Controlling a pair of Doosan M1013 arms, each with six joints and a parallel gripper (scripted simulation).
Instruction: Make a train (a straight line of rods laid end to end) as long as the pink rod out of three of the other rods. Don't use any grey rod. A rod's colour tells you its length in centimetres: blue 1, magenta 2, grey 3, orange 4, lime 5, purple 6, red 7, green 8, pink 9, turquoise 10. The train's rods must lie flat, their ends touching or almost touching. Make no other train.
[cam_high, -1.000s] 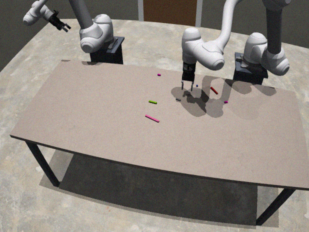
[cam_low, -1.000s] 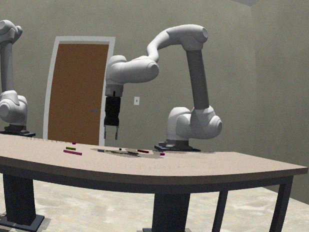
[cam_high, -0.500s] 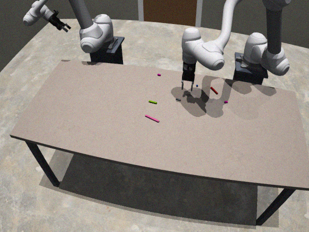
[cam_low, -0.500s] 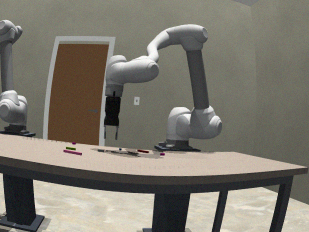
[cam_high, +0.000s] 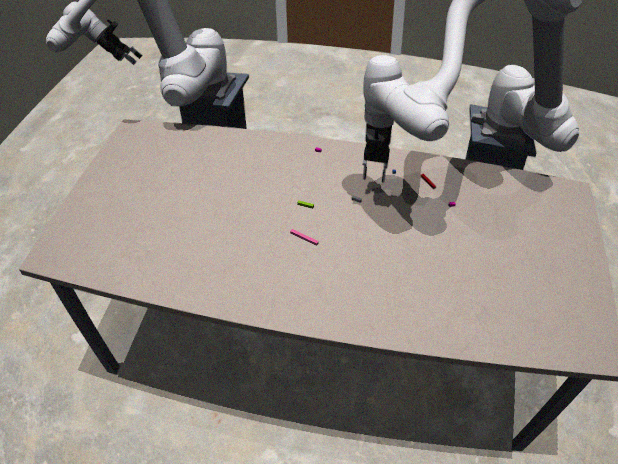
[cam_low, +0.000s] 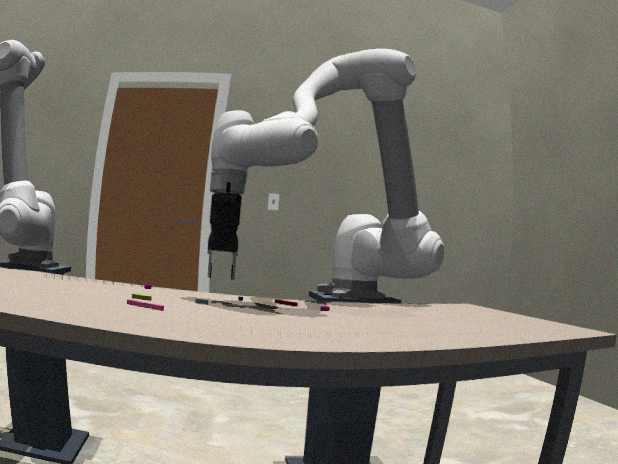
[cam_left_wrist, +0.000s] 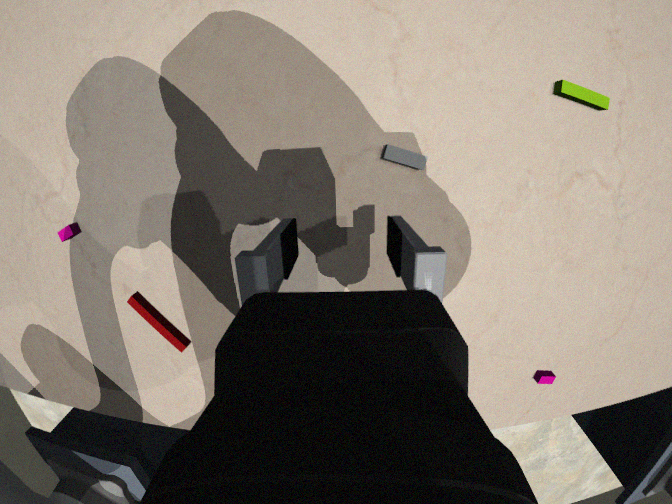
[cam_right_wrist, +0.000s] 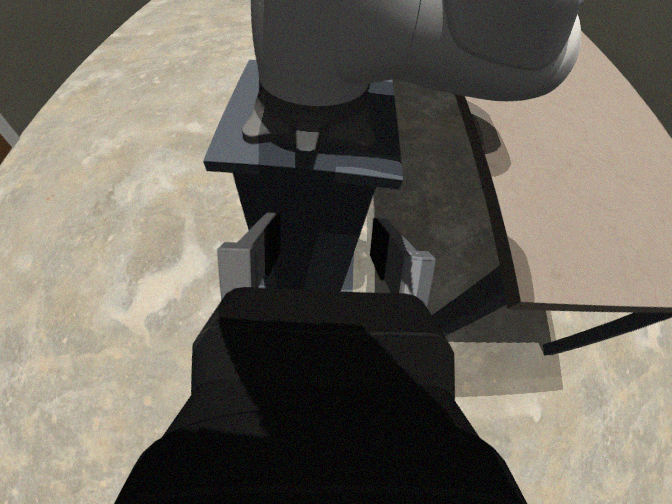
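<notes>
Right now my left hand is 40 mm short of the grey rod, 40 mm to the left of it and 70 mm above it. The rest, counted from my left hand: blue rod (120 mm behind, 60 mm to the left, 70 mm below); then lime rod (100 mm ahead, 190 mm to the right, 70 mm below); then red rod (100 mm behind, 170 mm to the left, 70 mm below).
</notes>
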